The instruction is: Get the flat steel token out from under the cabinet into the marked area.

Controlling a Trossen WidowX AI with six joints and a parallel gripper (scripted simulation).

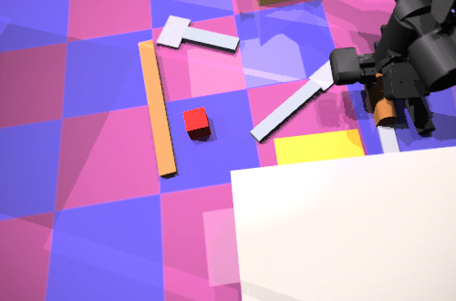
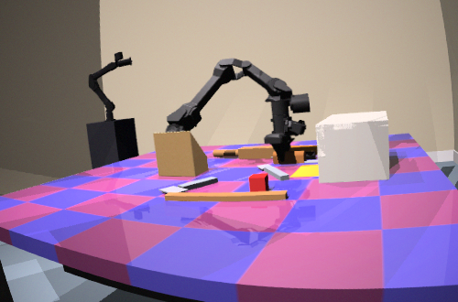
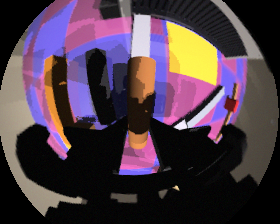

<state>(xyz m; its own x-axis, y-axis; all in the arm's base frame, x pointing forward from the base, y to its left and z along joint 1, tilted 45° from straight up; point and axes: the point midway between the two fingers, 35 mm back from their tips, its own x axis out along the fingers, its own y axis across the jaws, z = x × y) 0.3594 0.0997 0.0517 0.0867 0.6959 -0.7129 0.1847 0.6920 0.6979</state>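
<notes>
Right now the black screwdriver is 5 cm to the left of my gripper tip and 2 cm ahead of it. The rest, counted from my gripper tip: wooden block 17 cm behind, 15 cm to the left, 1 cm above; then grey paddle-ended bar 12 cm to the right, 3 cm behind; then flat steel token 29 cm ahead, 10 cm to the right.
</notes>
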